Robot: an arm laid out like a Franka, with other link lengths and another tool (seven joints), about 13 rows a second.
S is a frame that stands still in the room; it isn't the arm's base.
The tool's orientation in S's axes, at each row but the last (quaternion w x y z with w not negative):
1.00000, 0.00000, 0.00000, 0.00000
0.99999, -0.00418, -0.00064, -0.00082
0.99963, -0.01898, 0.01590, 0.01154
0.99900, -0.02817, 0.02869, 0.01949
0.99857, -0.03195, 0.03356, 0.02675
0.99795, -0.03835, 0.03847, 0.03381
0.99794, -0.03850, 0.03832, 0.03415
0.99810, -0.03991, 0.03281, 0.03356
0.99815, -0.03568, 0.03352, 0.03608
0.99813, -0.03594, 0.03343, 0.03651
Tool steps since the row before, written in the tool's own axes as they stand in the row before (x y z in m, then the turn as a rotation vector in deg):
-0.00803, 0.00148, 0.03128, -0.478, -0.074, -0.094
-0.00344, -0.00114, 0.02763, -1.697, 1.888, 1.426
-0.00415, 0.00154, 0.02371, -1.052, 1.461, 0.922
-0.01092, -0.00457, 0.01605, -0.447, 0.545, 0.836
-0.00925, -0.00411, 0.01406, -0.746, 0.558, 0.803
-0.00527, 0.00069, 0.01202, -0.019, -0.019, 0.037
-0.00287, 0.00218, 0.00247, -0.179, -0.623, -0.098
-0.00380, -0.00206, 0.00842, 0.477, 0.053, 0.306
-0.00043, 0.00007, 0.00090, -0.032, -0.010, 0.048
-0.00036, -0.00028, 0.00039, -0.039, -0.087, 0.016
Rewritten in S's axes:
-0.00803, 0.00148, 0.03128, -0.478, -0.074, -0.094
-0.00348, -0.00090, 0.02763, -1.696, 1.903, 1.408
-0.00344, 0.00235, 0.02376, -1.057, 1.471, 0.900
-0.00981, -0.00405, 0.01689, -0.421, 0.575, 0.829
-0.00807, -0.00365, 0.01489, -0.722, 0.570, 0.816
-0.00440, 0.00130, 0.01232, -0.015, -0.017, 0.040
-0.00283, 0.00218, 0.00252, -0.141, -0.639, -0.037
-0.00311, -0.00160, 0.00879, 0.490, 0.108, 0.268
-0.00038, 0.00011, 0.00092, -0.028, -0.009, 0.051
-0.00031, -0.00027, 0.00043, -0.031, -0.088, 0.025

